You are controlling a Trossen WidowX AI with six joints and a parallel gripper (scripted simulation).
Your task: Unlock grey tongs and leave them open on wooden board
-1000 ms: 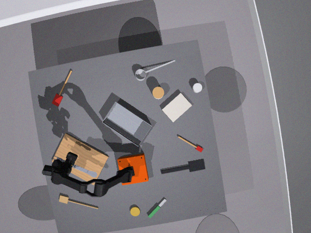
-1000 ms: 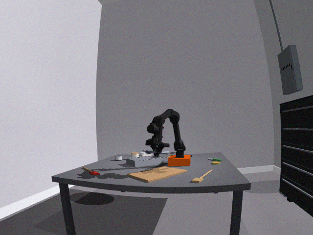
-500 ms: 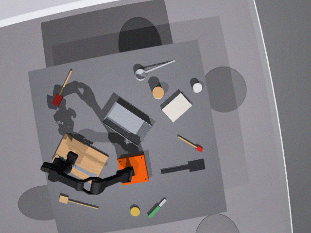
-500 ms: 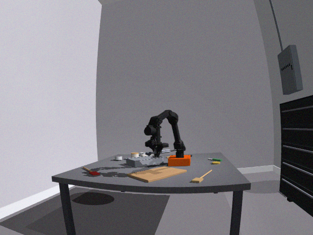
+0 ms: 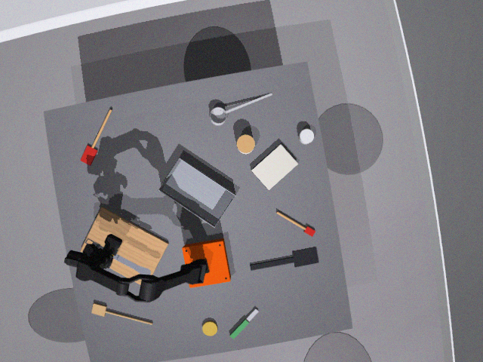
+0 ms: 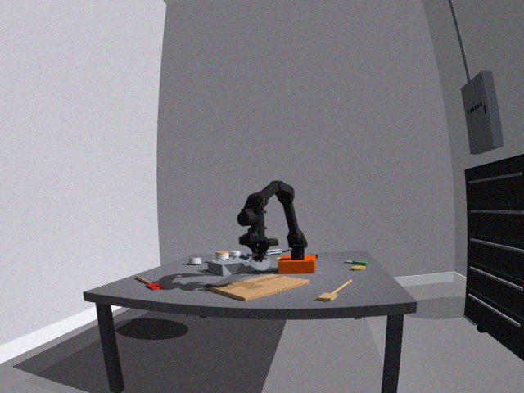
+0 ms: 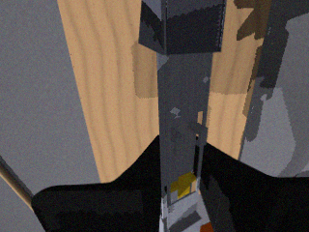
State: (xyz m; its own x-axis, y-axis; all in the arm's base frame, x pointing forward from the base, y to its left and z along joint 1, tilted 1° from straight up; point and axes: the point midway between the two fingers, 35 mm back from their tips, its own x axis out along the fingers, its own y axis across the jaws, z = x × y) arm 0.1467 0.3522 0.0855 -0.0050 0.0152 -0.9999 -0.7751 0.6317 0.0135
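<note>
Now: gripper tip 10 cm above the wooden board. The rest, counted from my gripper tip: roasting tin (40 cm to the right, 18 cm ahead, 8 cm below); red spatula (51 cm ahead, 11 cm below, 3 cm to the left); yellow lock piece (3 cm above, 1 cm to the right).
</note>
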